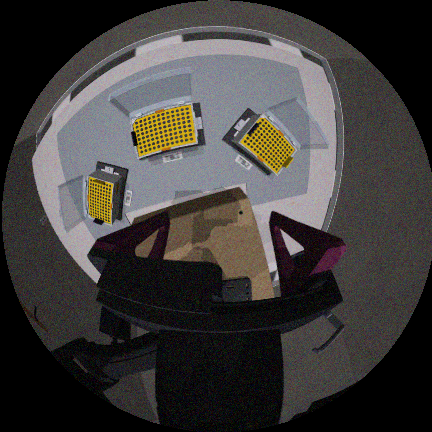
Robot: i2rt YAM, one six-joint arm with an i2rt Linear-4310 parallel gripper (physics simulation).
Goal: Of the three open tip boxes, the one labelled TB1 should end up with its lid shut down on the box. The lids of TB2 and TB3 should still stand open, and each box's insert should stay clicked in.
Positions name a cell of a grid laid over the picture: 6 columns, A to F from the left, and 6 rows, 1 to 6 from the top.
Labels:
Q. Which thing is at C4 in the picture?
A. My gripper.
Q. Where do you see a clear lid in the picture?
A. A3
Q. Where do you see a grey-blue mat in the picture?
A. At D2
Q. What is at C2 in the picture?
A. A clear lid.

